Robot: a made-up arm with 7 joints.
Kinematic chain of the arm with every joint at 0, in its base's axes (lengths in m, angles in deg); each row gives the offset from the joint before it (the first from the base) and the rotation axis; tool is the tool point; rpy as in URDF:
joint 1: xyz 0 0 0.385 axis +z
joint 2: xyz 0 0 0 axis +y
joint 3: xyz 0 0 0.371 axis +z
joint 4: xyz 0.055 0 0 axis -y
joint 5: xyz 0.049 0 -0.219 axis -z
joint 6: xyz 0 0 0 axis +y
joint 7: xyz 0.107 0 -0.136 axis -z
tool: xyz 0 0 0 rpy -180 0 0
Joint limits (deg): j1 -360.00..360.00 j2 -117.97..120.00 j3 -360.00..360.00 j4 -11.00..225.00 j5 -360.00..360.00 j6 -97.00..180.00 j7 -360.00..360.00
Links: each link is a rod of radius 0.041 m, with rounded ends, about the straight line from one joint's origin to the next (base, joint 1, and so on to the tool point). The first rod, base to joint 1, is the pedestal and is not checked.
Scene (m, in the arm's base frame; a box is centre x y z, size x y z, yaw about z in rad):
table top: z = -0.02
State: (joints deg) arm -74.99 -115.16 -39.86 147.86 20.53 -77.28 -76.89
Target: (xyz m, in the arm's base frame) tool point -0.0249 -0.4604 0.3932
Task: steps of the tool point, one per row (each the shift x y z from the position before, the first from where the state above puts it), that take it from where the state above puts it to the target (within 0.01 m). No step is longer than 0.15 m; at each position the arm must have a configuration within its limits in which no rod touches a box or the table.
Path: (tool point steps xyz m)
1: -0.1130 -0.0498 0.0247
2: -0.0989 -0.0777 0.0253
3: -0.0771 -0.1016 0.0262
4: -0.0491 -0.1188 0.0271
5: -0.0170 -0.1281 0.0282
6: 0.0170 -0.1282 0.0291
7: 0.0498 -0.1187 0.0300
8: 0.0789 -0.1004 0.0309
9: 0.1014 -0.0747 0.0315
10: 0.1158 -0.0438 0.0320
11: 0.1205 -0.0105 0.0322

